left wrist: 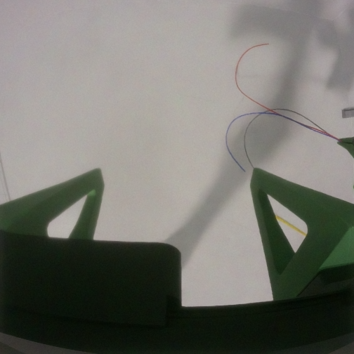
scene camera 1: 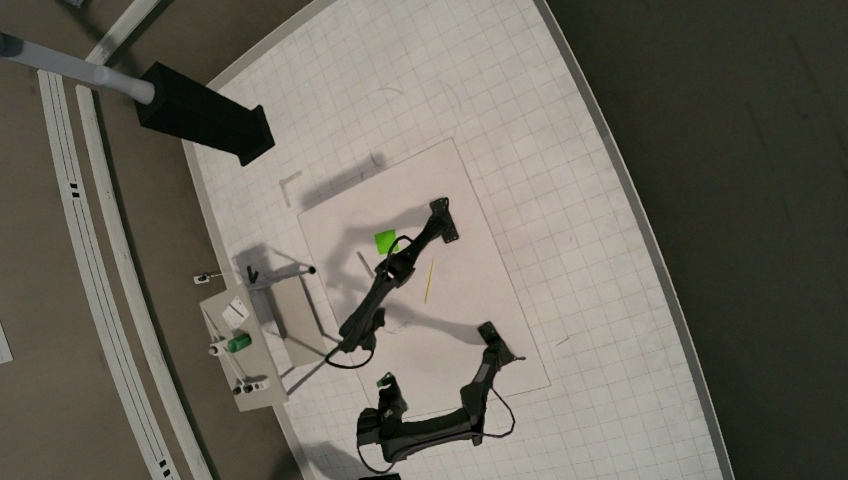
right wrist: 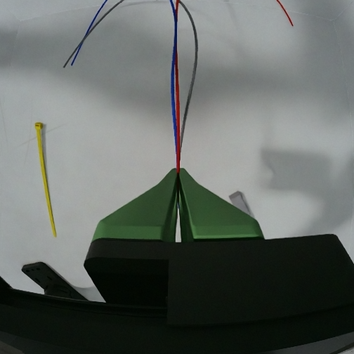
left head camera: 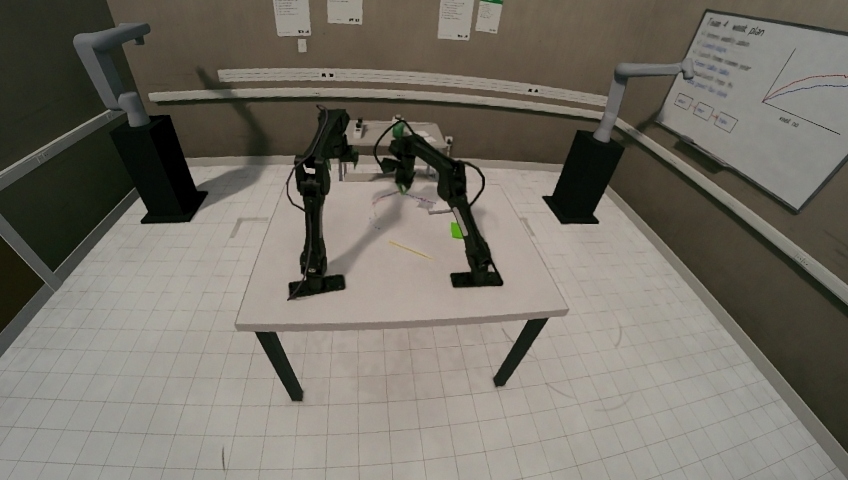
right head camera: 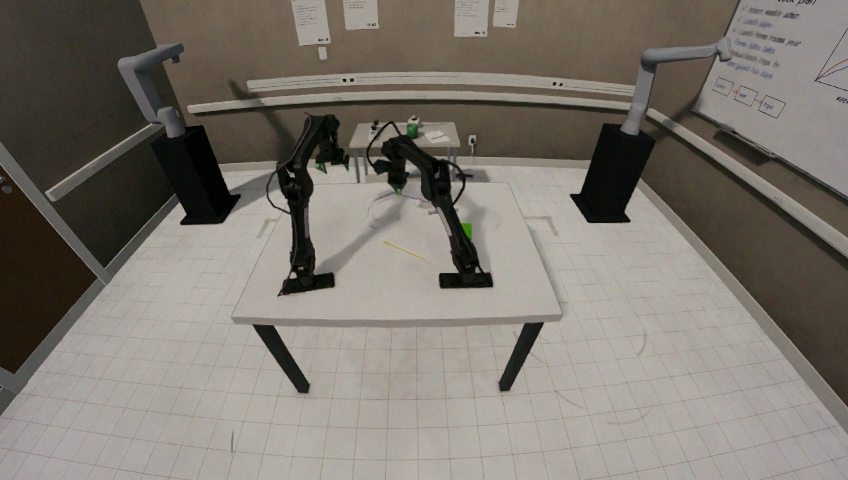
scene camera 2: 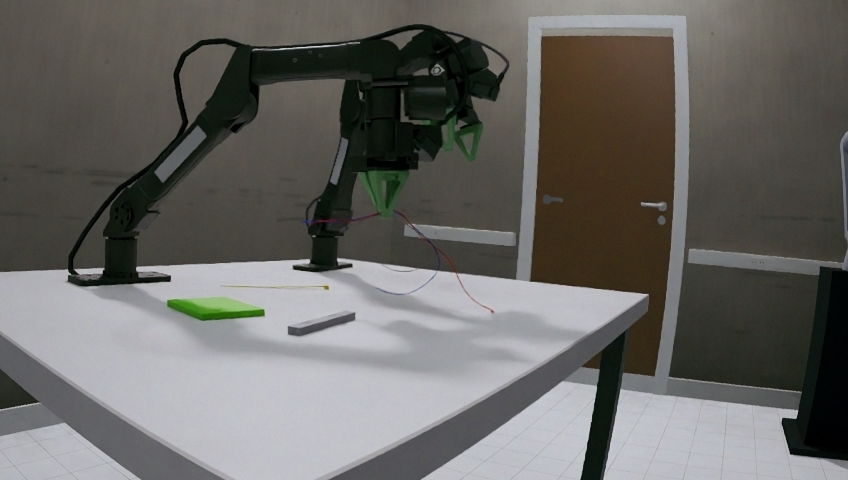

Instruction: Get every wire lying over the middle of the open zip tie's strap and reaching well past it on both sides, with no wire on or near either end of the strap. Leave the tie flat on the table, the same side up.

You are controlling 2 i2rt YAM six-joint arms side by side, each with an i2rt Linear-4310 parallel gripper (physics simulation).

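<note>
The open yellow zip tie lies flat on the table, with no wire over it. My right gripper is shut on the red, blue and grey wires and holds them above the table, beyond the tie. The red wire, blue wire and grey wire spread from the fingertips and droop at one side. My left gripper is open and empty, raised at the far left of the head views.
A bright green block and a grey bar lie on the table near the right arm. A small side table stands behind the work table.
</note>
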